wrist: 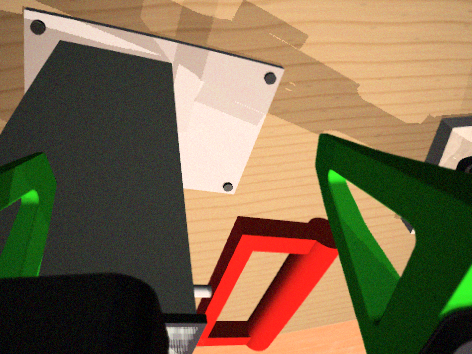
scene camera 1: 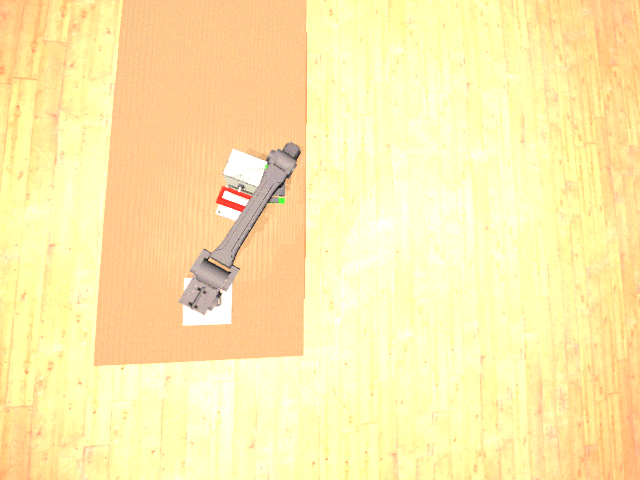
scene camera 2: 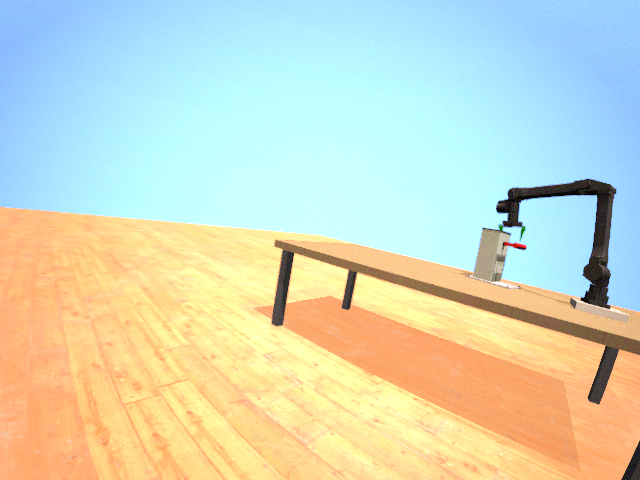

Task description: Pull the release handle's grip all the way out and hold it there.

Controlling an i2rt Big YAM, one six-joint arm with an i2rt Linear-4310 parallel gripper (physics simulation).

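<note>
The release handle is a red rectangular frame with a round grip bar (scene camera 1: 232, 206) (scene camera 2: 519, 246) (wrist: 295, 295). It sticks out from the side of a tall grey housing (scene camera 1: 245, 167) (scene camera 2: 488, 255) (wrist: 110, 160), and a short metal rod (wrist: 202, 291) shows between them. My gripper (scene camera 1: 274, 183) (scene camera 2: 511, 232) (wrist: 184, 157) is open and empty, pointing down near the housing's top. In the wrist view one green finger overlaps the housing and the other is beside the grip's outer end. In scene camera 2 that finger's tip appears just above the grip. The arm hides part of the handle in scene camera 1.
The housing stands on a white bolted base plate (scene camera 1: 225, 212) (scene camera 2: 509, 285) (wrist: 220, 150) on the wooden table (scene camera 1: 170, 103) (scene camera 2: 387, 260). The arm's own white base (scene camera 1: 206, 319) (scene camera 2: 594, 308) is at the near end of the table. The forearm passes above the housing and handle.
</note>
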